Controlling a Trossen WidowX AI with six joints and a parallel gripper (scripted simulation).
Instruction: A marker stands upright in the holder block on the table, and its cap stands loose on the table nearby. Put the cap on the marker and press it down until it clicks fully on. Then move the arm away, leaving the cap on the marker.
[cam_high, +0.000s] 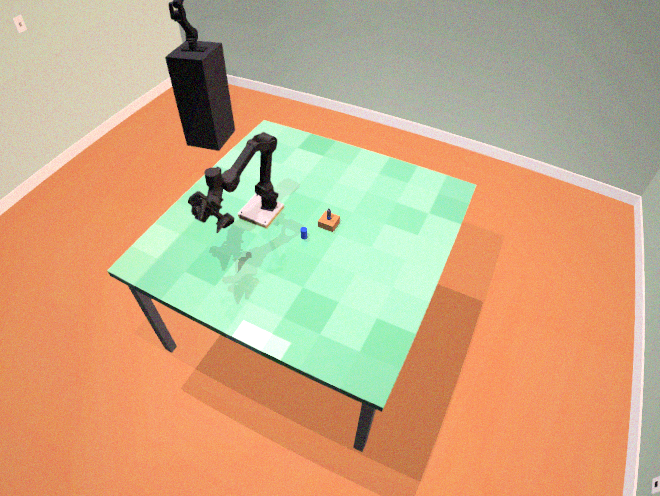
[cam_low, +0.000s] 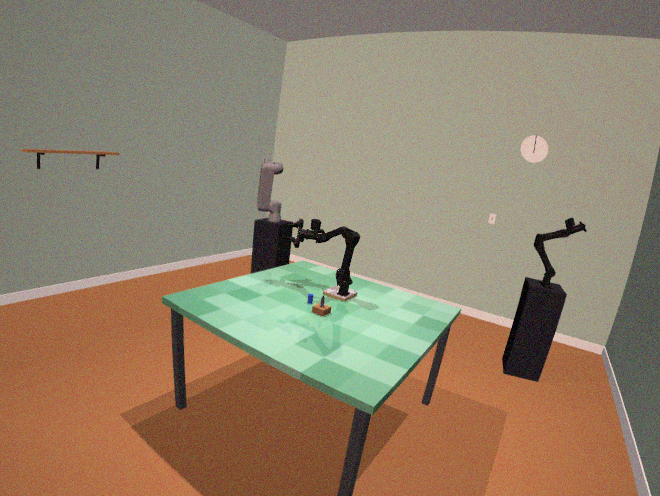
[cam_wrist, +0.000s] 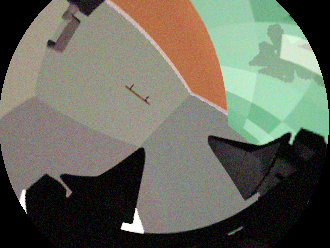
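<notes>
Right now my gripper tip is 24 cm short of the blue cap, 33 cm to the right of it and 30 cm above it. From my gripper tip the other things lie so: dark marker 32 cm ahead, 44 cm to the left, 25 cm below.
</notes>
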